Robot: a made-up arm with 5 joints.
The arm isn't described. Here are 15 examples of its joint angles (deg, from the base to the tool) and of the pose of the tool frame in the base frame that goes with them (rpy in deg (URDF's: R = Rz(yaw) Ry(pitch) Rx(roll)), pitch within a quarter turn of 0, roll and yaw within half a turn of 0; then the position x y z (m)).
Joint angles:
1: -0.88 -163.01 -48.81 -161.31 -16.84
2: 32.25 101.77 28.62 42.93 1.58
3: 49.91 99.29 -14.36 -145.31 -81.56
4: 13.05 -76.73 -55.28 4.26 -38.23
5: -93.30 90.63 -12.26 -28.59 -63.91
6: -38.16 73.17 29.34 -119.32 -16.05
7: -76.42 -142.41 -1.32 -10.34 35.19
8: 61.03 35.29 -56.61 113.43 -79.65
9: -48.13 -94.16 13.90 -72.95 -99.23
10: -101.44 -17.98 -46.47 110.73 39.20
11: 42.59 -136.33 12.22 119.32 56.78
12: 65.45 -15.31 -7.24 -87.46 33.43
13: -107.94 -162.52 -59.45 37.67 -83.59
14: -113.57 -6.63 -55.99 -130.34 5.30
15: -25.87 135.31 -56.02 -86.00 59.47
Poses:
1: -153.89 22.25 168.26 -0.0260 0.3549 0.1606
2: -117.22 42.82 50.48 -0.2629 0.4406 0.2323
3: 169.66 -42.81 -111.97 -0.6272 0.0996 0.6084
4: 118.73 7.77 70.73 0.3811 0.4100 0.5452
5: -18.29 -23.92 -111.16 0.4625 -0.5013 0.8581
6: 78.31 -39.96 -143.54 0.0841 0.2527 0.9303
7: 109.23 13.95 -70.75 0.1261 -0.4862 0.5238
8: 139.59 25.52 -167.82 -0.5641 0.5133 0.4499
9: -129.70 57.16 -34.86 0.1619 0.1305 0.1556
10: -14.75 -20.52 9.38 0.3162 -0.0788 0.8369
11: 129.42 -54.26 -89.98 -0.4603 0.1267 0.7212
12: -24.92 20.18 -23.90 0.0530 0.2988 0.6320
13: -62.21 -62.21 -169.38 0.0806 -0.6921 0.7183
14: -38.79 -13.25 116.37 -0.2252 -0.2721 0.7344
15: 82.83 -48.31 60.90 0.4130 0.1451 0.8759
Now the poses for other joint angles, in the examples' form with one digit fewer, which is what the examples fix.
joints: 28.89 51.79 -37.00 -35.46 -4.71
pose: -47.0 -10.9 -21.2 0.217 0.499 0.705
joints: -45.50 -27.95 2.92 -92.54 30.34
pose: -13.7 34.7 -139.6 0.122 -0.331 0.585
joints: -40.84 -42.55 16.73 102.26 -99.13
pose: 63.1 -12.8 56.2 0.414 0.130 0.917
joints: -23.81 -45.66 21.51 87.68 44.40
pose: -73.5 -42.7 56.8 0.099 0.478 0.684
